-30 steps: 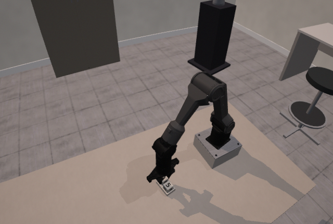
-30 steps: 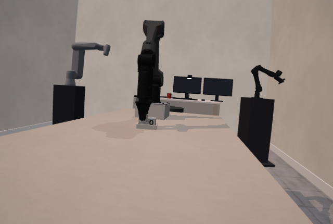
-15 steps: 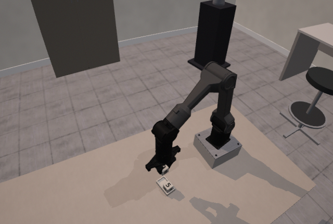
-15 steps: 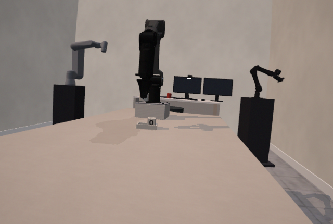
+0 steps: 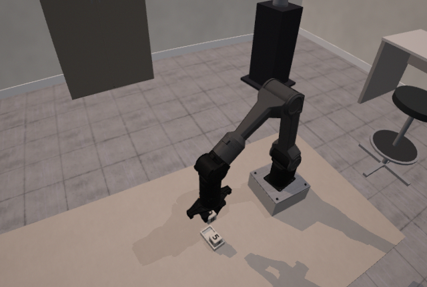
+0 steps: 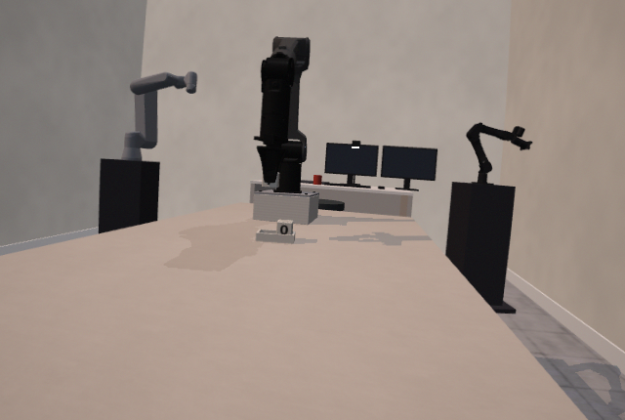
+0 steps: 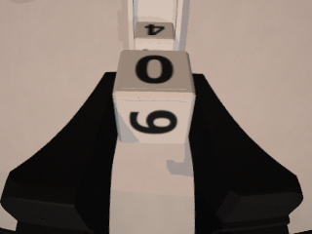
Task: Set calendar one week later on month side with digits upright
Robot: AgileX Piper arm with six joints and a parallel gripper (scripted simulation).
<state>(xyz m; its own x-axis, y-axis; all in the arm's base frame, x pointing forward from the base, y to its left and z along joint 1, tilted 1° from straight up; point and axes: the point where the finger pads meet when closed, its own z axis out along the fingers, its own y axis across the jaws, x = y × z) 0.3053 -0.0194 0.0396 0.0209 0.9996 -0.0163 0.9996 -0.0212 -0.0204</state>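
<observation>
Now: the tray 12 cm below my hand and 2 cm to the left of it. From my hand the other things lie so: white number cube (right at my hand).
</observation>
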